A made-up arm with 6 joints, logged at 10 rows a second.
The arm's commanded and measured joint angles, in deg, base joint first. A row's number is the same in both.
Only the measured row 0 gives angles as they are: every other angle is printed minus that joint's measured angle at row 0.
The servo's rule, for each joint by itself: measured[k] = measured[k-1] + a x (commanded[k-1-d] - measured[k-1]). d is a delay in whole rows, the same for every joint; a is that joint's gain. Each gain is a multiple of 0.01, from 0.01 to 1. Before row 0 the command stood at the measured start. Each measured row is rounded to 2 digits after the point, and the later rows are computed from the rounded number. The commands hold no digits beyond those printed.
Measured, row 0:
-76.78, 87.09, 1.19, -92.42, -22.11, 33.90
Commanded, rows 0 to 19:
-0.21, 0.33, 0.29, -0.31, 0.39, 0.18
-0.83, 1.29, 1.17, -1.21, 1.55, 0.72
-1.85, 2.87, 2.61, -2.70, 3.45, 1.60
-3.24, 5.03, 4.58, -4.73, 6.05, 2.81
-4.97, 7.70, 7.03, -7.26, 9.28, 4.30
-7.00, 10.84, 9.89, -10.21, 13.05, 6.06
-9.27, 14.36, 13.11, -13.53, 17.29, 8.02
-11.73, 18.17, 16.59, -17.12, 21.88, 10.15
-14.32, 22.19, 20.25, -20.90, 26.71, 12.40
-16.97, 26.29, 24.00, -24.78, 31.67, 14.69
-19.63, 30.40, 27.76, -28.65, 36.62, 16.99
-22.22, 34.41, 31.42, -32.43, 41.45, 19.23
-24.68, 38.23, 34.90, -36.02, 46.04, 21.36
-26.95, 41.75, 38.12, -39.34, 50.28, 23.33
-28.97, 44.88, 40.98, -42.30, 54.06, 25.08
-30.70, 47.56, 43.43, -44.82, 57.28, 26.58
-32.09, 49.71, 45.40, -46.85, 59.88, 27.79
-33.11, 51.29, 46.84, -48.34, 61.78, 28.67
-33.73, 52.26, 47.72, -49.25, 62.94, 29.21
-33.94, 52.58, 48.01, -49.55, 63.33, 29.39
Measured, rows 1 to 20:
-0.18, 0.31, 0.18, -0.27, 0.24, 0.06
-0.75, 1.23, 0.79, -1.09, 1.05, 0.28
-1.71, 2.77, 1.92, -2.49, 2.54, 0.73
-3.04, 4.89, 3.57, -4.44, 4.72, 1.44
-4.72, 7.53, 5.72, -6.89, 7.55, 2.41
-6.70, 10.64, 8.31, -9.78, 10.96, 3.65
-8.94, 14.14, 11.29, -13.04, 14.88, 5.14
-11.37, 17.93, 14.58, -16.59, 19.22, 6.84
-13.94, 21.93, 18.10, -20.34, 23.86, 8.73
-16.58, 26.03, 21.76, -24.20, 28.70, 10.76
-19.23, 30.14, 25.48, -28.07, 33.61, 12.88
-21.83, 34.15, 29.16, -31.86, 38.47, 15.04
-24.31, 37.99, 32.72, -35.48, 43.16, 17.19
-26.61, 41.52, 36.07, -38.84, 47.57, 19.28
-28.66, 44.68, 39.11, -41.85, 51.59, 21.25
-30.43, 47.39, 41.79, -44.43, 55.12, 23.06
-31.87, 49.57, 44.03, -46.54, 58.07, 24.67
-32.95, 51.19, 45.77, -48.11, 60.37, 26.03
-33.63, 52.20, 46.98, -49.10, 61.96, 27.11
-33.90, 52.56, 47.62, -49.49, 62.81, 27.89
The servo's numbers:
d 0
a 0.87 0.94 0.62 0.87 0.62 0.34

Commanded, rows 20 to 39:
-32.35, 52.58, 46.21, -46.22, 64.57, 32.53
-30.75, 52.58, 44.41, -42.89, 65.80, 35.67
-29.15, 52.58, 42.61, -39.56, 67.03, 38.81
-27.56, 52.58, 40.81, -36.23, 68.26, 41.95
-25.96, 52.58, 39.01, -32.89, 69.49, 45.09
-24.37, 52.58, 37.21, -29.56, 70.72, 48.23
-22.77, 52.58, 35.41, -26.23, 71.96, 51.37
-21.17, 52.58, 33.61, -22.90, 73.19, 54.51
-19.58, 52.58, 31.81, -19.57, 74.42, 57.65
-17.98, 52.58, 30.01, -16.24, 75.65, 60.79
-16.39, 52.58, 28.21, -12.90, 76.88, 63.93
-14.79, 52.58, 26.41, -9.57, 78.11, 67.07
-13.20, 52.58, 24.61, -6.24, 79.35, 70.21
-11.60, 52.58, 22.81, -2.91, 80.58, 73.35
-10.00, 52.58, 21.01, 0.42, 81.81, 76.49
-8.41, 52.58, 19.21, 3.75, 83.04, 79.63
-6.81, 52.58, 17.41, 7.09, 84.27, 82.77
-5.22, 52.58, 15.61, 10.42, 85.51, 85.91
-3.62, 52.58, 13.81, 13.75, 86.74, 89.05
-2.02, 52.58, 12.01, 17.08, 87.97, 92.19
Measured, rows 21 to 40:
-32.55, 52.58, 46.75, -46.65, 63.90, 29.47
-30.98, 52.58, 45.30, -43.38, 65.08, 31.58
-29.39, 52.58, 43.63, -40.06, 66.29, 34.04
-27.80, 52.58, 41.88, -36.73, 67.51, 36.73
-26.20, 52.58, 40.10, -33.39, 68.74, 39.57
-24.61, 52.58, 38.31, -30.06, 69.97, 42.51
-23.01, 52.58, 36.51, -26.73, 71.20, 45.52
-21.41, 52.58, 34.71, -23.40, 72.43, 48.58
-19.82, 52.58, 32.91, -20.07, 73.66, 51.66
-18.22, 52.58, 31.11, -16.74, 74.89, 54.76
-16.63, 52.58, 29.31, -13.40, 76.12, 57.88
-15.03, 52.58, 27.51, -10.07, 77.35, 61.00
-13.44, 52.58, 25.71, -6.74, 78.59, 64.13
-11.84, 52.58, 23.91, -3.41, 79.82, 67.26
-10.24, 52.58, 22.11, -0.08, 81.05, 70.40
-8.65, 52.58, 20.31, 3.25, 82.28, 73.54
-7.05, 52.58, 18.51, 6.59, 83.51, 76.68
-5.46, 52.58, 16.71, 9.92, 84.75, 79.82
-3.86, 52.58, 14.91, 13.25, 85.98, 82.96
-2.26, 52.58, 13.11, 16.58, 87.21, 86.10

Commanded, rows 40 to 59:
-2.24, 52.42, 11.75, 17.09, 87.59, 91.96
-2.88, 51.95, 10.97, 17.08, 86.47, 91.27
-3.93, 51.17, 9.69, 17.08, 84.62, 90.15
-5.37, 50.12, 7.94, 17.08, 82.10, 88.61
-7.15, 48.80, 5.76, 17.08, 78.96, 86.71
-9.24, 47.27, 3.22, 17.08, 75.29, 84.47
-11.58, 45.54, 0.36, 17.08, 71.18, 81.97
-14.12, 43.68, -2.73, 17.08, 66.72, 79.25
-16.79, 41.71, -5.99, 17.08, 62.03, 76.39
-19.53, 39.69, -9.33, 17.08, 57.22, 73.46
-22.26, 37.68, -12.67, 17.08, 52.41, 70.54
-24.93, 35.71, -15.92, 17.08, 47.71, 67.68
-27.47, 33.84, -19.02, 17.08, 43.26, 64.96
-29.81, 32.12, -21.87, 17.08, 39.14, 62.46
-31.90, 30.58, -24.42, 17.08, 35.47, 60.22
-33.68, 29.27, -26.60, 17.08, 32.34, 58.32
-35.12, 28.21, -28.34, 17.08, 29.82, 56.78
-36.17, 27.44, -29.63, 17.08, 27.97, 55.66
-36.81, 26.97, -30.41, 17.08, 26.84, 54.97
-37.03, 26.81, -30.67, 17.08, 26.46, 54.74
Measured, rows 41 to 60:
-2.24, 52.43, 12.27, 17.02, 87.45, 88.09
-2.80, 51.98, 11.46, 17.07, 86.84, 89.17
-3.78, 51.22, 10.36, 17.08, 85.46, 89.50
-5.16, 50.19, 8.86, 17.08, 83.38, 89.20
-6.89, 48.88, 6.94, 17.08, 80.64, 88.35
-8.93, 47.37, 4.63, 17.08, 77.32, 87.03
-11.24, 45.65, 1.98, 17.08, 73.51, 85.31
-13.75, 43.80, -0.94, 17.08, 69.30, 83.25
-16.39, 41.84, -4.07, 17.08, 64.79, 80.92
-19.12, 39.82, -7.33, 17.08, 60.10, 78.38
-21.85, 37.81, -10.64, 17.08, 55.33, 75.71
-24.53, 35.84, -13.91, 17.08, 50.61, 72.98
-27.09, 33.96, -17.08, 17.08, 46.05, 70.25
-29.46, 32.23, -20.05, 17.08, 41.77, 67.60
-31.58, 30.68, -22.76, 17.08, 37.86, 65.09
-33.41, 29.35, -25.14, 17.08, 34.44, 62.79
-34.90, 28.28, -27.12, 17.08, 31.58, 60.75
-36.00, 27.49, -28.68, 17.08, 29.34, 59.02
-36.70, 27.00, -29.75, 17.08, 27.79, 57.64
-36.99, 26.82, -30.32, 17.08, 26.97, 56.65

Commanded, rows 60 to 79:
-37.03, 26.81, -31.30, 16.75, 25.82, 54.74
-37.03, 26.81, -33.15, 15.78, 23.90, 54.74
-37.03, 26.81, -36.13, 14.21, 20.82, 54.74
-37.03, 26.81, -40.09, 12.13, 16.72, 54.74
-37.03, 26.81, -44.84, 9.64, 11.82, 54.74
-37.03, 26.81, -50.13, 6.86, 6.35, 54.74
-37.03, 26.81, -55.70, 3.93, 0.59, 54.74
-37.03, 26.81, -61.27, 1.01, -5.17, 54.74
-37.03, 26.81, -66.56, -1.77, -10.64, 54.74
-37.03, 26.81, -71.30, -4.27, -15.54, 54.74
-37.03, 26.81, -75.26, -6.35, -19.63, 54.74
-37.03, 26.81, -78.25, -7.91, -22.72, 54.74
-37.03, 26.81, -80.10, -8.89, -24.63, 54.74
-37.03, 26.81, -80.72, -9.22, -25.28, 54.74
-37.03, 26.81, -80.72, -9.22, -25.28, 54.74
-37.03, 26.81, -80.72, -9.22, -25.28, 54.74
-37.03, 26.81, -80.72, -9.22, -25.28, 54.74
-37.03, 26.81, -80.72, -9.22, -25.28, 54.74
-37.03, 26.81, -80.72, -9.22, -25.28, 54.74
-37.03, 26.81, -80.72, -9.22, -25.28, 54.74
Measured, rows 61 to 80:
-37.02, 26.81, -30.93, 16.79, 26.26, 56.00
-37.03, 26.81, -32.31, 15.91, 24.80, 55.57
-37.03, 26.81, -34.68, 14.43, 22.33, 55.29
-37.03, 26.81, -38.03, 12.43, 18.85, 55.10
-37.03, 26.81, -42.25, 10.00, 14.49, 54.98
-37.03, 26.81, -47.14, 7.27, 9.44, 54.90
-37.03, 26.81, -52.45, 4.36, 3.95, 54.85
-37.03, 26.81, -57.92, 1.45, -1.70, 54.81
-37.03, 26.81, -63.28, -1.35, -7.24, 54.79
-37.03, 26.81, -68.25, -3.89, -12.39, 54.77
-37.03, 26.81, -72.60, -6.03, -16.88, 54.76
-37.03, 26.81, -76.10, -7.67, -20.50, 54.75
-37.03, 26.81, -78.58, -8.73, -23.06, 54.75
-37.03, 26.81, -79.91, -9.16, -24.44, 54.75
-37.03, 26.81, -80.41, -9.21, -24.96, 54.75
-37.03, 26.81, -80.60, -9.22, -25.16, 54.75
-37.03, 26.81, -80.67, -9.22, -25.23, 54.75
-37.03, 26.81, -80.70, -9.22, -25.26, 54.75
-37.03, 26.81, -80.71, -9.22, -25.27, 54.75
-37.03, 26.81, -80.72, -9.22, -25.28, 54.75

